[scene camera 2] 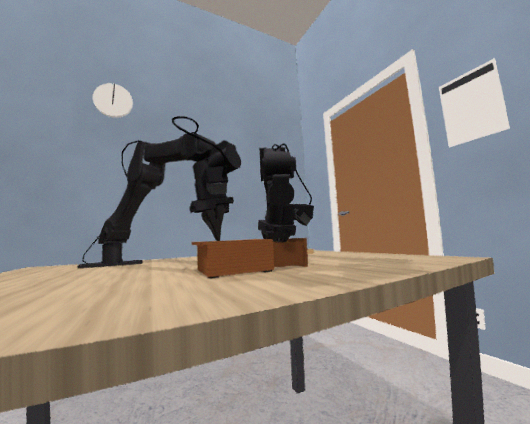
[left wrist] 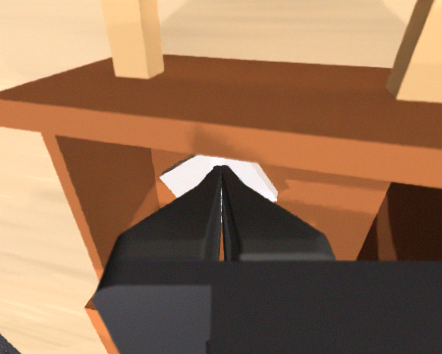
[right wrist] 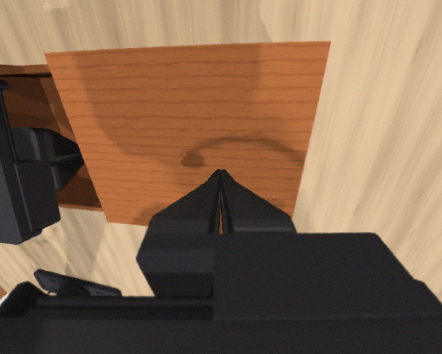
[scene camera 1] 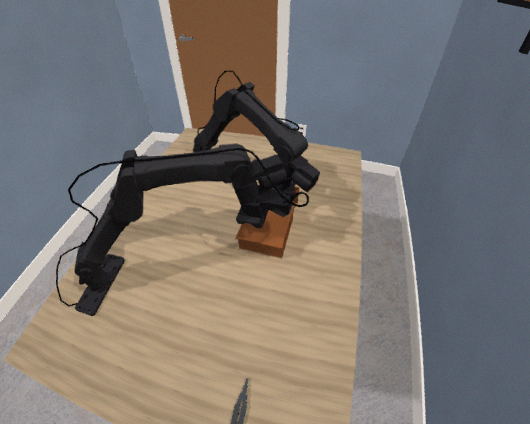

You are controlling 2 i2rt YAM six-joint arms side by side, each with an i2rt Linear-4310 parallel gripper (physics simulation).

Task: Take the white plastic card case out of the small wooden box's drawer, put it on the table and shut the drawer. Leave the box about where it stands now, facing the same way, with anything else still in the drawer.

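Frame: origin at the left arm's base, x ahead, y left, z up, level; millimetres.
Where they show: left gripper, fingertip midpoint: (left wrist: pixel 221 176); right gripper, fingertip midpoint: (scene camera 2: pixel 218 240) (right wrist: pixel 220 176) (scene camera 1: pixel 260 226); left arm's base, origin of the base link: (right wrist: pixel 81 287); right arm's base, origin of the base link: (scene camera 2: pixel 112 265) (scene camera 1: pixel 101 283).
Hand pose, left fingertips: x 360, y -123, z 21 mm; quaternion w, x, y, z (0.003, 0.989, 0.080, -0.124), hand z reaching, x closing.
Each offset is from my left fingertips to the top centre of the thing. "spot": to the spot under its first point.
The wooden box {dx +37, dy -125, dz +55 mm} (scene camera 1: pixel 265 248) (scene camera 2: pixel 235 257) (right wrist: pixel 200 95) stands on the table with its drawer {dx +18, dy -5, dz +53 mm} (scene camera 2: pixel 292 252) (left wrist: pixel 75 200) pulled open. The white card case {dx -2, dy -9, dz +0 mm} (left wrist: pixel 187 177) lies in the drawer near the drawer's front panel, partly hidden behind the left fingers. My left gripper (left wrist: pixel 221 176) (right wrist: pixel 91 151) is shut and empty, its fingertips over the open drawer, in front of the case in the left wrist view. My right gripper (scene camera 2: pixel 218 239) (right wrist: pixel 220 176) is shut and empty, its tips at or just above the box's top. Whether the tips touch anything is hard to tell.
A pale wooden handle {spot: dx -32, dy +57, dz +23 mm} (left wrist: pixel 132 40) stands out from the outer face of the drawer's front panel {spot: dx +8, dy +53, dz +35 mm} (left wrist: pixel 250 100). The two arms are close together over the box. The drawer's right part in the left wrist view is dark and shadowed.
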